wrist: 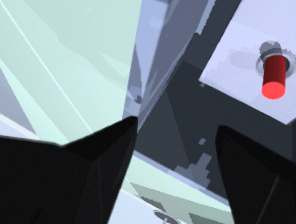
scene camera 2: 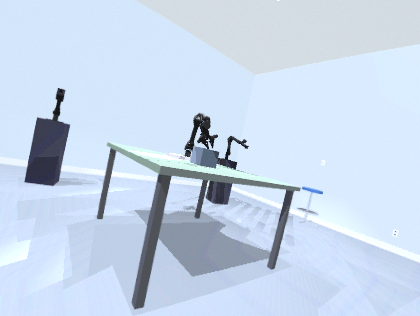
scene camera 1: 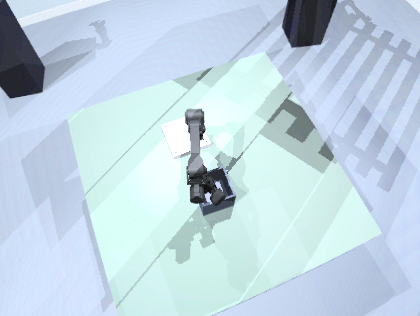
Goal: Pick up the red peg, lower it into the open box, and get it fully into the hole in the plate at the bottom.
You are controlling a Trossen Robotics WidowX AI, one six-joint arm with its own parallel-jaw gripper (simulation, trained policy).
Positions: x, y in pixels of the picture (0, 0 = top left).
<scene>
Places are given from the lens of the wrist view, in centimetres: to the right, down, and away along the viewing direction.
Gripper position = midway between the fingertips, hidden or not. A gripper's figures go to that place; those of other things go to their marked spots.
my gripper (wrist: 177, 128): 2, 1, 11
dark box (wrist: 178, 115): 3, 0, 19
red peg (wrist: 271, 85): 8, -2, 13
The marked spots on the red peg and the dark box are 8 cm apart.
</scene>
